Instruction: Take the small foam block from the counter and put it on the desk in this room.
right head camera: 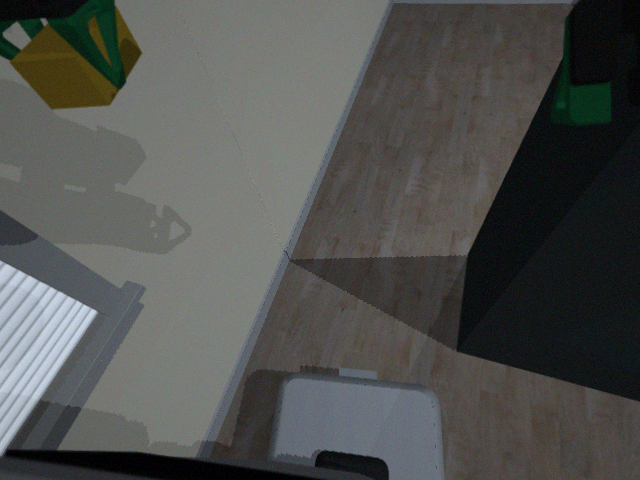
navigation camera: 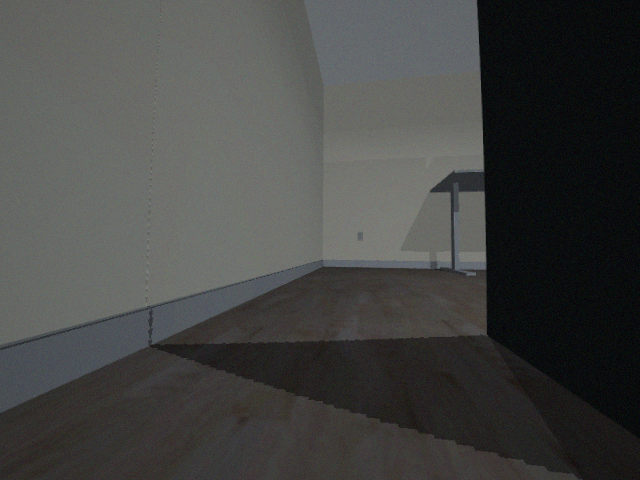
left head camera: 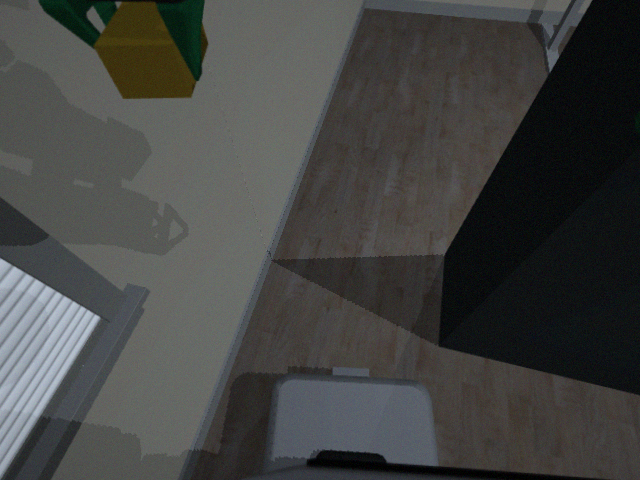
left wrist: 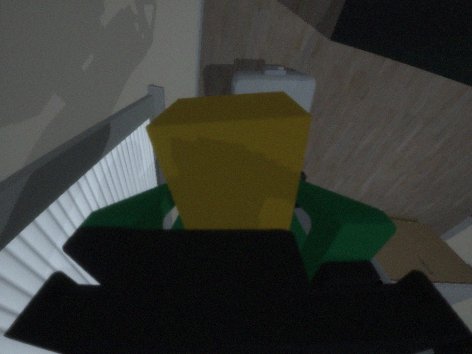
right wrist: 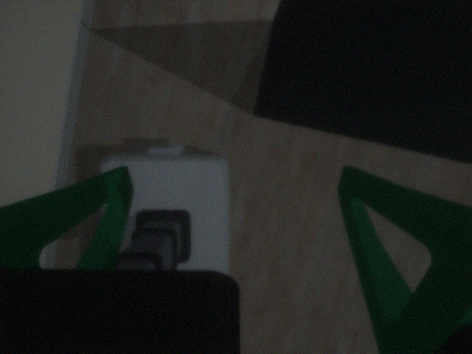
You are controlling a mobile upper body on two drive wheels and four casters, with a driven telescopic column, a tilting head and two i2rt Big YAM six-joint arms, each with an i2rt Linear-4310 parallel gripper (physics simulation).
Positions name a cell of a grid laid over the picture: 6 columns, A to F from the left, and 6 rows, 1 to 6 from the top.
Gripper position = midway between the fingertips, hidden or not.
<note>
I see my left gripper (right head camera: A2), my right gripper (right wrist: C4), a yellow foam block (left head camera: B1), a grey desk (navigation camera: E3) and a window with white blinds (left head camera: A5).
The yellow foam block is seen too in the right head camera view (right head camera: A1) and in the left wrist view (left wrist: C3). My left gripper shows as well in the left head camera view (left head camera: B1) and in the left wrist view (left wrist: D3). The window with white blinds is seen too in the right head camera view (right head camera: A5) and in the left wrist view (left wrist: B3). The navigation camera view misses the yellow foam block: it is out of frame. The right wrist view misses the yellow foam block: it is out of frame.
</note>
